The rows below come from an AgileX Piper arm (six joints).
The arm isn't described. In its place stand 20 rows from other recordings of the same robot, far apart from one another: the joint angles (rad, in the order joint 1, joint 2, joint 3, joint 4, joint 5, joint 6), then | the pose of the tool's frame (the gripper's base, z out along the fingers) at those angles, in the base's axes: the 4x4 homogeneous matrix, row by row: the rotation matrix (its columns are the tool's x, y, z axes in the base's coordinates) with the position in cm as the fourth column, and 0 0 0 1 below.
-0.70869, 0.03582, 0.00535, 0.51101, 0.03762, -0.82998 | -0.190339, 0.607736, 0.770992, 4.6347; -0.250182, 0.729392, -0.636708, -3.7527; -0.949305, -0.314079, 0.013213, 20.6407; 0, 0, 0, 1
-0.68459, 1.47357, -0.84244, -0.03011, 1.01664, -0.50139 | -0.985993, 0.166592, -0.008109, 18.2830; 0.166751, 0.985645, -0.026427, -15.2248; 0.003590, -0.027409, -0.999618, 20.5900; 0, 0, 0, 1
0.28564, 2.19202, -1.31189, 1.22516, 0.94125, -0.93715 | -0.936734, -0.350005, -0.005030, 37.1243; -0.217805, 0.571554, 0.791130, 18.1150; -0.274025, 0.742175, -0.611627, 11.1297; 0, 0, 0, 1
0.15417, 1.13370, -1.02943, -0.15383, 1.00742, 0.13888 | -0.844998, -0.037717, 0.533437, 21.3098; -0.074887, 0.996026, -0.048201, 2.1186; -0.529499, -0.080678, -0.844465, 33.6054; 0, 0, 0, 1
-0.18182, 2.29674, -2.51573, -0.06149, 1.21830, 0.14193 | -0.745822, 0.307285, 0.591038, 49.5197; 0.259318, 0.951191, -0.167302, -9.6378; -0.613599, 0.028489, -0.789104, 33.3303; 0, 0, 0, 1
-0.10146, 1.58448, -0.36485, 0.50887, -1.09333, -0.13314 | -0.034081, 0.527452, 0.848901, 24.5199; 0.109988, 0.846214, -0.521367, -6.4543; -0.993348, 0.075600, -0.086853, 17.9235; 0, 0, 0, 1
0.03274, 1.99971, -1.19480, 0.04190, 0.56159, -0.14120 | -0.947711, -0.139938, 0.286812, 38.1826; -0.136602, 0.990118, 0.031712, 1.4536; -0.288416, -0.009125, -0.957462, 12.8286; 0, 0, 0, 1
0.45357, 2.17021, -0.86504, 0.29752, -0.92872, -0.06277 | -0.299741, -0.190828, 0.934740, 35.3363; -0.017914, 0.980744, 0.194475, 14.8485; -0.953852, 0.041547, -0.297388, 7.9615; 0, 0, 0, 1
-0.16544, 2.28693, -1.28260, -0.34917, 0.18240, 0.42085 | -0.856524, 0.259422, 0.446170, 41.9806; 0.220872, 0.965574, -0.137411, -7.5819; -0.466457, -0.019149, -0.884336, 4.4513; 0, 0, 0, 1
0.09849, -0.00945, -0.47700, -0.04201, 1.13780, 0.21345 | -0.534536, 0.038545, 0.844266, -0.6839; 0.142553, 0.988758, 0.045114, -0.4162; -0.833036, 0.144468, -0.534022, 26.4898; 0, 0, 0, 1
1.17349, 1.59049, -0.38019, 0.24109, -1.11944, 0.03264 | -0.119501, -0.808688, 0.575971, 11.9174; 0.066125, 0.572357, 0.817334, 23.3474; -0.990630, 0.135759, -0.014923, 18.6708; 0, 0, 0, 1
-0.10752, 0.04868, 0.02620, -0.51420, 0.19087, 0.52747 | -0.148633, 0.201689, 0.968106, 5.8541; 0.037152, 0.979428, -0.198344, -1.4859; -0.988194, 0.006487, -0.153069, 18.6456; 0, 0, 0, 1
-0.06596, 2.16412, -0.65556, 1.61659, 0.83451, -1.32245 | -0.961238, 0.207098, 0.182021, 26.5007; 0.273217, 0.626716, 0.729780, 4.9999; 0.037061, 0.751224, -0.659006, 3.0893; 0, 0, 0, 1
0.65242, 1.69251, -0.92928, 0.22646, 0.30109, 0.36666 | -0.897150, -0.169623, 0.407860, 26.1177; 0.006106, 0.918483, 0.395414, 20.7173; -0.441684, 0.357236, -0.822981, 18.3988; 0, 0, 0, 1
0.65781, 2.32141, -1.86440, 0.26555, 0.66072, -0.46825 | -0.479177, -0.819354, 0.314721, 39.4715; -0.686894, 0.573285, 0.446679, 32.3479; -0.546413, -0.002142, -0.837513, 15.6827; 0, 0, 0, 1
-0.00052, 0.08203, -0.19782, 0.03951, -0.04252, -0.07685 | 0.242772, 0.011228, 0.970018, 5.1153; -0.037493, 0.999294, -0.002183, -0.0179; -0.969358, -0.035839, 0.243022, 27.8826; 0, 0, 0, 1
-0.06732, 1.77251, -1.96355, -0.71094, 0.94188, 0.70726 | -0.367180, 0.616167, 0.696790, 39.2142; 0.225762, 0.785752, -0.575869, -7.4568; -0.902336, -0.054138, -0.427620, 44.3037; 0, 0, 0, 1
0.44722, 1.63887, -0.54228, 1.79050, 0.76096, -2.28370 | -0.297170, -0.939338, 0.171270, 20.4789; -0.472353, 0.300513, 0.828598, 16.6150; -0.829802, 0.165335, -0.533003, 15.3061; 0, 0, 0, 1
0.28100, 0.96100, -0.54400, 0.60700, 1.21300, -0.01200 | -0.995658, -0.062249, -0.069204, 10.3501; -0.089740, 0.839359, 0.536118, 8.0479; 0.024715, 0.540001, -0.841301, 23.9654; 0, 0, 0, 1
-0.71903, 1.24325, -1.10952, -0.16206, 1.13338, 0.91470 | 0.058859, 0.979856, 0.190836, 16.5756; 0.932340, 0.014361, -0.361296, -16.2771; -0.356759, 0.199190, -0.912714, 33.0053; 0, 0, 0, 1
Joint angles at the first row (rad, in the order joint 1, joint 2, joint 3, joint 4, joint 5, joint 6):
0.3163, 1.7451, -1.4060, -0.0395, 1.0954, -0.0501
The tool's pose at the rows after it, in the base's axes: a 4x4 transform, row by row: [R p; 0 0 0 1], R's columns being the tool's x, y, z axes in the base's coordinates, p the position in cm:
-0.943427, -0.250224, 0.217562, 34.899; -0.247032, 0.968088, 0.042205, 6.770; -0.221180, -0.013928, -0.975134, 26.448; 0, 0, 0, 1
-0.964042, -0.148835, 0.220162, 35.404; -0.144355, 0.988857, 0.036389, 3.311; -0.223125, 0.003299, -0.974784, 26.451; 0, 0, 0, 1
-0.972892, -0.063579, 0.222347, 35.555; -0.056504, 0.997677, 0.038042, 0.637; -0.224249, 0.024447, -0.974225, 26.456; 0, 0, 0, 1
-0.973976, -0.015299, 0.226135, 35.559; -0.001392, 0.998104, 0.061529, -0.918; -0.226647, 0.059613, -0.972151, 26.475; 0, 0, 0, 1
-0.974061, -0.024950, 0.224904, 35.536; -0.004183, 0.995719, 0.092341, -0.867; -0.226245, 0.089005, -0.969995, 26.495; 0, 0, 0, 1
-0.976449, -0.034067, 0.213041, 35.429; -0.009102, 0.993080, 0.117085, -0.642; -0.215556, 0.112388, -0.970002, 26.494; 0, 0, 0, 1
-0.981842, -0.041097, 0.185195, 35.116; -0.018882, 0.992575, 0.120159, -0.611; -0.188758, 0.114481, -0.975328, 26.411; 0, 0, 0, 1
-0.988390, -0.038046, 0.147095, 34.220; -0.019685, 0.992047, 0.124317, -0.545; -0.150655, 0.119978, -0.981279, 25.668; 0, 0, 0, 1
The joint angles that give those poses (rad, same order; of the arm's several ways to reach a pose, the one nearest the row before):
0.1916, 1.7451, -1.4060, 0.0000, 1.0954, -0.0629
0.0890, 1.7451, -1.4060, 0.0188, 1.0945, -0.0668
0.0087, 1.7451, -1.4060, 0.0406, 1.0945, -0.0668
-0.0441, 1.7452, -1.4061, 0.0805, 1.0945, -0.0814
-0.0509, 1.7451, -1.4060, 0.1167, 1.0987, -0.1073
-0.0509, 1.7452, -1.4060, 0.1429, 1.1129, -0.1229
-0.0509, 1.7433, -1.4021, 0.1430, 1.1394, -0.1296
-0.0509, 1.7286, -1.3546, 0.1450, 1.1457, -0.1308

